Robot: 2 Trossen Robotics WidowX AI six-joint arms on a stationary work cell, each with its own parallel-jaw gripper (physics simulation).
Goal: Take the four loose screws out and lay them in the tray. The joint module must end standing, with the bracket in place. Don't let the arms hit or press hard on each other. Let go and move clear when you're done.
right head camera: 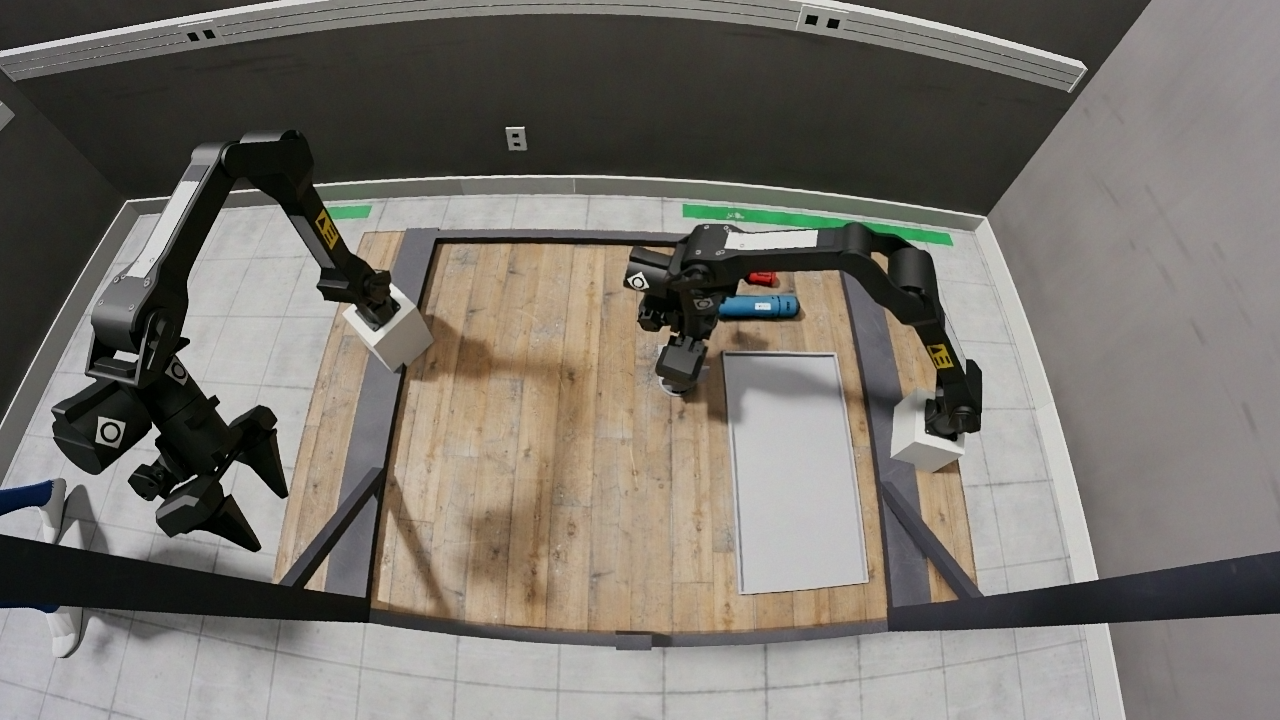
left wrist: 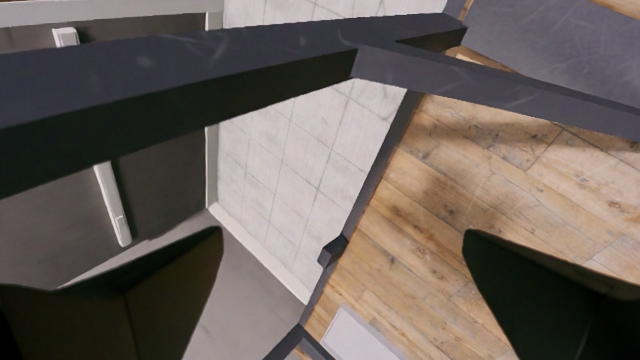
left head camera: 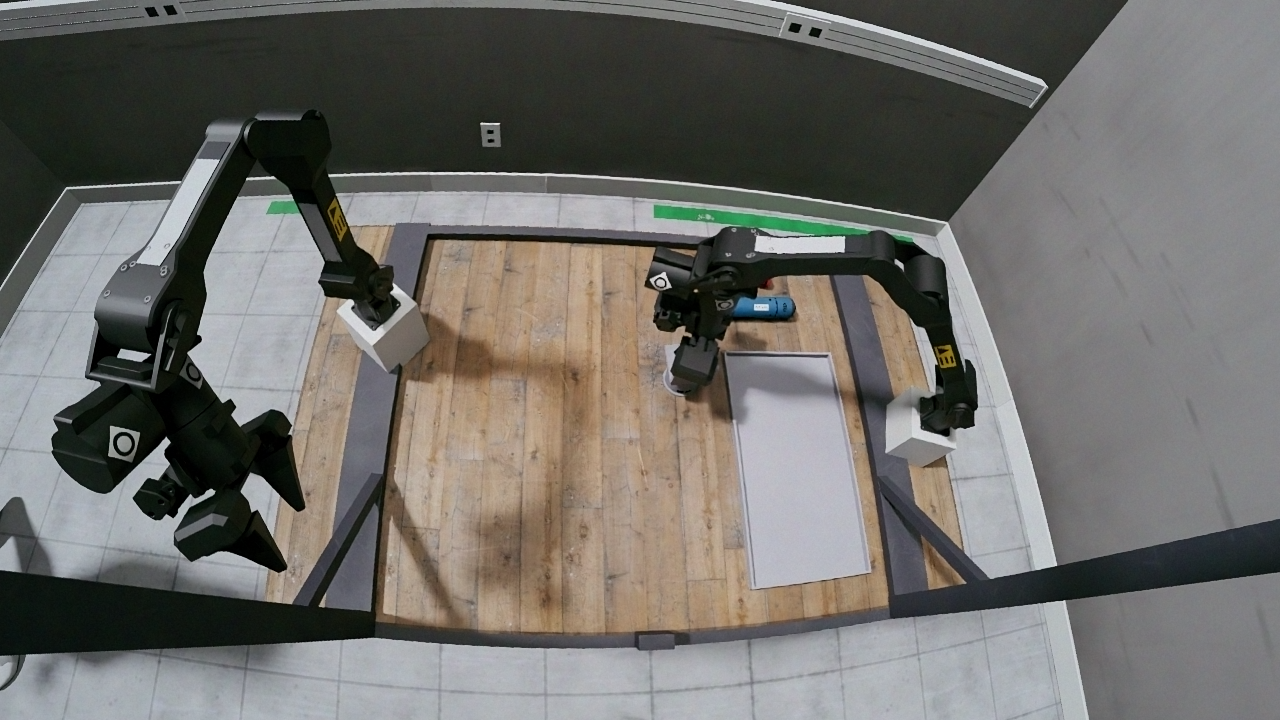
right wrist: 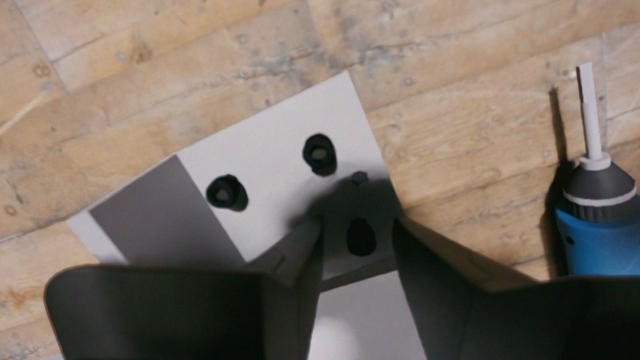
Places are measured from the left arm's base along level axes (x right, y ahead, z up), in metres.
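Pixels of known places: left gripper, fingertip midpoint: (right head camera: 272,522) (left wrist: 344,239) (left head camera: 293,538); right gripper, fingertip midpoint: (right head camera: 690,351) (left head camera: 696,351) (right wrist: 358,228); left arm's base at its link origin: (right head camera: 378,310) (left head camera: 375,307); right arm's base at its link origin: (right head camera: 940,420) (left head camera: 934,417).
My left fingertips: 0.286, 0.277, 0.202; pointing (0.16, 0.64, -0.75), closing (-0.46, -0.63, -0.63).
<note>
For each thing: its top centre in the pictures, then the offset to it from my left fingertips, as dx, dy, dz. "spot": a spot on its surface instead.
- pale bracket at a spot on its surface: (right wrist: 280,130) spot: -0.548, +0.137, -0.255
- small dark hole at a spot on its surface: (right wrist: 359,178) spot: -0.580, +0.145, -0.257
- grey-white tray at its top centre: (right head camera: 795,463) (left head camera: 798,460) -0.561, +0.411, -0.305
- blue power screwdriver at its top centre: (right wrist: 638,288) (right head camera: 740,300) (left head camera: 740,301) -0.747, +0.163, -0.280
- red object at its top centre: (right head camera: 752,270) -0.830, +0.139, -0.291
The joint module (left head camera: 669,379) with its bracket stands left of the tray's back end, mostly hidden by my right gripper. In the right wrist view the pale bracket (right wrist: 280,130) carries black screws (right wrist: 319,154) (right wrist: 226,192) (right wrist: 361,237) and a small dark hole (right wrist: 359,178). My right gripper (right wrist: 358,228) is partly open and empty, its fingertips above the bracket with one screw showing between them; contact cannot be told. The grey-white tray (left head camera: 796,501) (right head camera: 801,501) (left wrist: 357,335) lies at the right; no screws are visible in it. My left gripper (left head camera: 293,539) (right head camera: 272,522) (left wrist: 344,239) is wide open, empty, off the table's left side.
A blue power screwdriver (left head camera: 762,308) (right head camera: 759,307) (right wrist: 600,240) lies behind the tray, near my right arm. A red object (right head camera: 761,278) lies behind it. Dark frame beams (left head camera: 179,613) (right head camera: 179,582) (left wrist: 175,80) run close to my left gripper. A person's legs (right head camera: 26,497) show at the far left.
</note>
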